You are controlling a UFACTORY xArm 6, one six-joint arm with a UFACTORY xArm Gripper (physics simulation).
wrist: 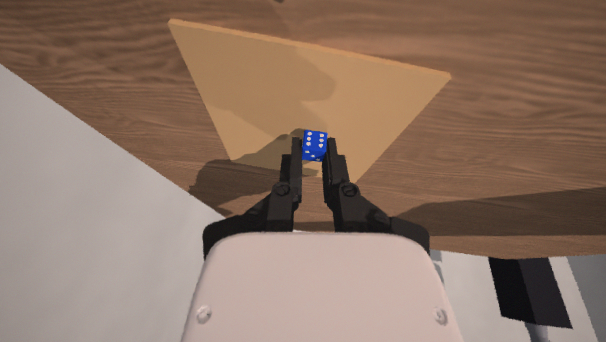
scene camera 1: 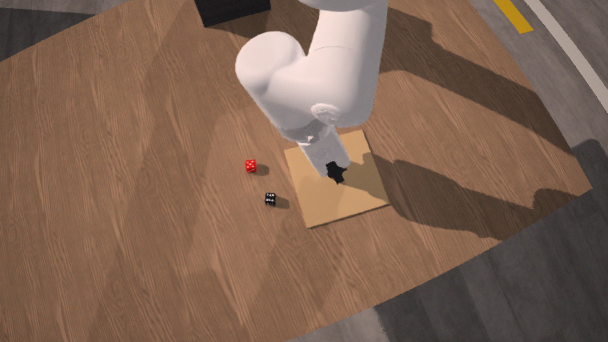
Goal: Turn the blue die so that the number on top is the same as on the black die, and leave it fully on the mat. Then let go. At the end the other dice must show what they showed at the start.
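Places are measured from the arm's base along level axes (x ahead, y left, z up), in metres.
Pixels of known places: gripper, fingertip midpoint: [wrist: 312,151] [scene camera 1: 334,166].
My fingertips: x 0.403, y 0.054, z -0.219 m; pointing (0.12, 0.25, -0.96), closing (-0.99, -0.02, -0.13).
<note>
For each thing: its top centre in the pictures, then the offset to it from my fingertips. Level surfaces: height alone.
- blue die, middle of its top: [wrist: 312,156] 0.000 m ahead, 0.013 m right, 0.012 m up
- mat, middle of its top: [wrist: 299,135] [scene camera 1: 336,176] 0.012 m ahead, 0.002 m right, 0.011 m down
- black die, middle of its top: [scene camera 1: 270,197] 0.011 m ahead, 0.116 m right, 0.001 m up
- red die, middle of its top: [scene camera 1: 250,164] 0.055 m back, 0.128 m right, 0.001 m up
- wooden table, its level: 0.016 m down
The blue die [wrist: 315,145] is between the fingertips in the wrist view, with a six face towards the camera and a three face below it in the picture. It is hidden in the scene view. My gripper [scene camera 1: 338,178] [wrist: 312,151] is shut on it, tilted, over the mat [scene camera 1: 345,207] [wrist: 380,95]; any gap between die and mat cannot be told. The black die [scene camera 1: 270,199] lies on the table left of the mat's front part; it appears to show six on top, though its pips are blurred. The red die [scene camera 1: 251,166] lies behind it and shows five.
The wooden table [scene camera 1: 150,250] [wrist: 525,100] surrounds the mat. A black block [scene camera 1: 234,10] stands at the table's back, and a dark box-like thing [wrist: 530,292] shows at the lower right of the wrist view. The arm hangs over the mat's back part, and its shadow stretches right across the table.
</note>
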